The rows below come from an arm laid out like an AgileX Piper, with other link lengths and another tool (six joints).
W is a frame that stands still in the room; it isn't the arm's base.
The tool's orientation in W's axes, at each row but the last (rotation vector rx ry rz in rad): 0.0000 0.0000 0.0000; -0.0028 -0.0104 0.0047; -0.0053 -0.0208 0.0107; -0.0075 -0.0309 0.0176; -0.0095 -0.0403 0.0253; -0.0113 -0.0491 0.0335
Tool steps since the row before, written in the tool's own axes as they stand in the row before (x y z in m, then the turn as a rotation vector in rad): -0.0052 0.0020 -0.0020 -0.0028 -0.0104 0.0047; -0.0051 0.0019 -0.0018 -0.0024 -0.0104 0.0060; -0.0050 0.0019 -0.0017 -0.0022 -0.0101 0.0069; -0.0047 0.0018 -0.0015 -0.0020 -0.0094 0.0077; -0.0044 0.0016 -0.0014 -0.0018 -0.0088 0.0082; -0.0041 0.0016 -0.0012 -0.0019 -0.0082 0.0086
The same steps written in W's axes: -0.0052 0.0020 -0.0020 -0.0028 -0.0104 0.0047; -0.0051 0.0019 -0.0019 -0.0024 -0.0104 0.0060; -0.0050 0.0018 -0.0018 -0.0022 -0.0101 0.0069; -0.0047 0.0017 -0.0017 -0.0021 -0.0094 0.0077; -0.0044 0.0015 -0.0016 -0.0019 -0.0088 0.0082; -0.0041 0.0014 -0.0014 -0.0020 -0.0082 0.0086
